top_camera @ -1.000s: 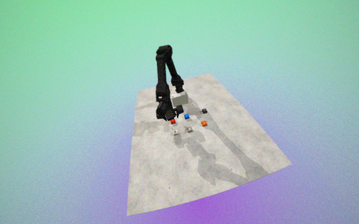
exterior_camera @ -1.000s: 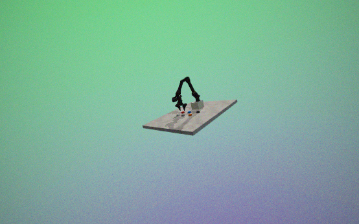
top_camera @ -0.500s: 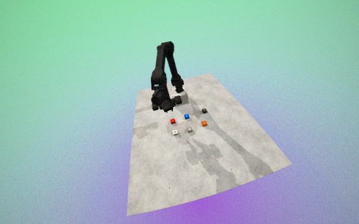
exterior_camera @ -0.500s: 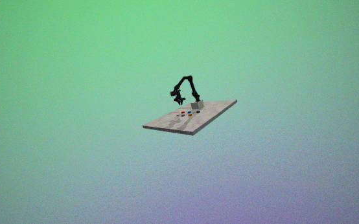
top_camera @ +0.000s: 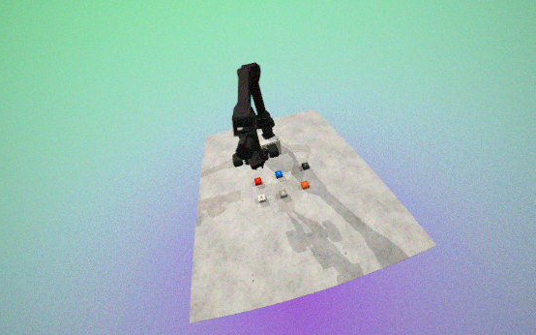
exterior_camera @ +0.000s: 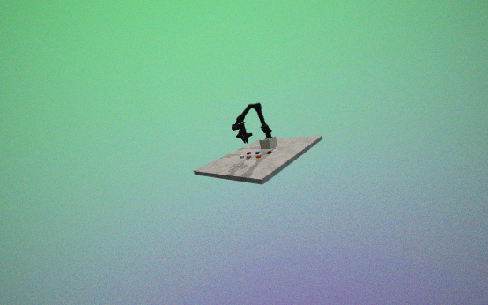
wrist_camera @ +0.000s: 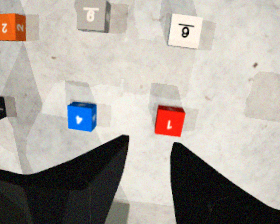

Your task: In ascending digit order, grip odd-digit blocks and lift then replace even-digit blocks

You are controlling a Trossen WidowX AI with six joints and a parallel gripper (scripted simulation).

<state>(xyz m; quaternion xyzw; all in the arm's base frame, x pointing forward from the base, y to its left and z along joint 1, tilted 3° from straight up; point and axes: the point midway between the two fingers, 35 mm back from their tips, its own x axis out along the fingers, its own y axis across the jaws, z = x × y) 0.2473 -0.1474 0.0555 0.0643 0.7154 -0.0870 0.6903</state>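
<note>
Now: gripper tip 11 cm short of the orange block, 17 cm to the right of it and 12 cm above it. From my gripper tip the other things lie so: white block (7 cm ahead, 4 cm to the right, 12 cm below); then blue block (2 cm behind, 9 cm to the left, 12 cm below); then red block (3 cm behind, 2 cm to the right, 12 cm below).
</note>
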